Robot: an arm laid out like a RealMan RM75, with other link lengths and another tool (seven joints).
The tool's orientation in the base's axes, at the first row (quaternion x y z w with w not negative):
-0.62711, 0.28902, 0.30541, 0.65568
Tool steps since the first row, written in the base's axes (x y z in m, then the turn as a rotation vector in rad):
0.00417, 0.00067, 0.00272, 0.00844, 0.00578, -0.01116
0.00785, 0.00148, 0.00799, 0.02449, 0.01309, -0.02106
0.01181, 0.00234, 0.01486, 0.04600, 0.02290, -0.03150
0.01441, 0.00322, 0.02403, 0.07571, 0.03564, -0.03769
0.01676, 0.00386, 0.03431, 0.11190, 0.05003, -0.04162
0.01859, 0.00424, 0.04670, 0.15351, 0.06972, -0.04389
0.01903, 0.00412, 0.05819, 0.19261, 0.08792, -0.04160
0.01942, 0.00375, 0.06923, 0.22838, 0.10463, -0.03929
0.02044, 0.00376, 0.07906, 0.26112, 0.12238, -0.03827
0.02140, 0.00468, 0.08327, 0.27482, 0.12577, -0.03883
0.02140, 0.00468, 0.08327, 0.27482, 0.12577, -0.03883
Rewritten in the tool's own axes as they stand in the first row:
0.00065, -0.00492, 0.00078, 0.01418, 0.00092, 0.00522
-0.00096, -0.01111, 0.00182, 0.03238, -0.00473, 0.01200
-0.00360, -0.01855, 0.00298, 0.05461, -0.01414, 0.02123
-0.00888, -0.02643, 0.00427, 0.07901, -0.03247, 0.03355
-0.01517, -0.03484, 0.00538, 0.10595, -0.05715, 0.04759
-0.02341, -0.04423, 0.00633, 0.13532, -0.08691, 0.06699
-0.03189, -0.05199, 0.00674, 0.15954, -0.11773, 0.08512
-0.04006, -0.05943, 0.00688, 0.18154, -0.14606, 0.10177
-0.04689, -0.06655, 0.00734, 0.20260, -0.17123, 0.11942
-0.04945, -0.06998, 0.00845, 0.21201, -0.18123, 0.12272
-0.04945, -0.06998, 0.00845, 0.21201, -0.18123, 0.12272

